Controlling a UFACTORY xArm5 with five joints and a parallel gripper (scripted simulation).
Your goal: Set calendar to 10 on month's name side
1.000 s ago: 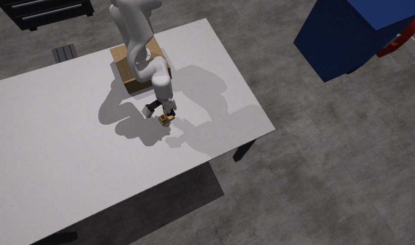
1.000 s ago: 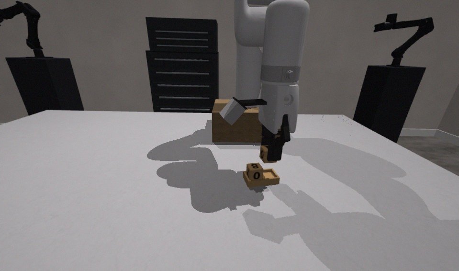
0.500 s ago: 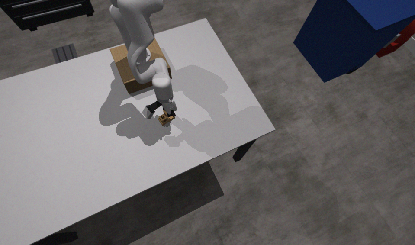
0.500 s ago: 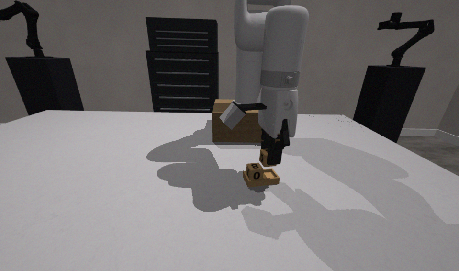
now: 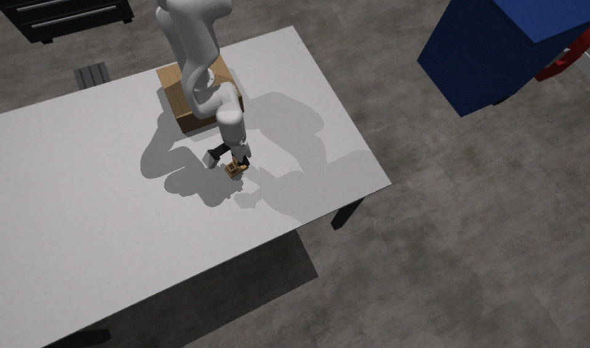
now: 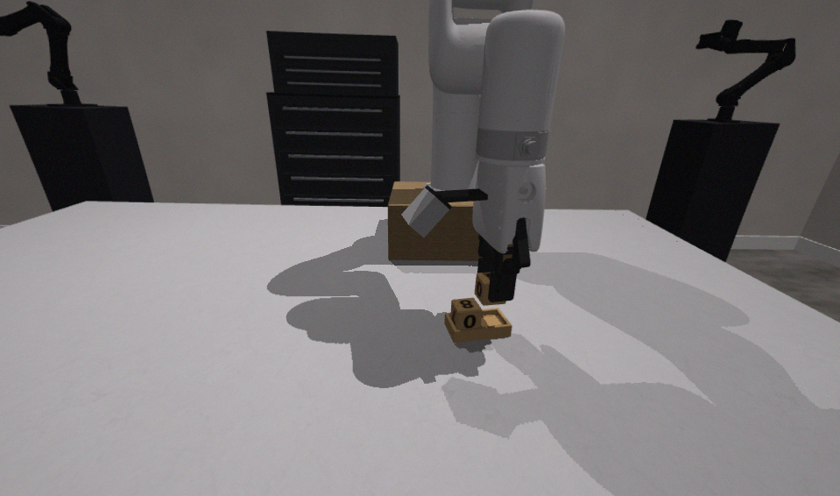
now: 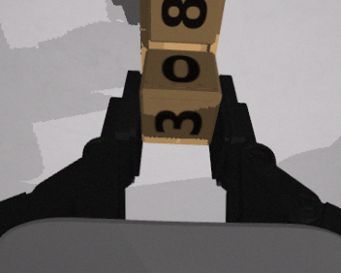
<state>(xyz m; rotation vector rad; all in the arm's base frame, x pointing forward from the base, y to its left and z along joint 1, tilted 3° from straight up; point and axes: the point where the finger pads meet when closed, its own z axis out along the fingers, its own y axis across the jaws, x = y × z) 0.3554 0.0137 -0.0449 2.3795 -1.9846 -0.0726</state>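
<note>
My gripper is now 70 mm above the wooden calendar tray and 20 mm to the left of it.
</note>
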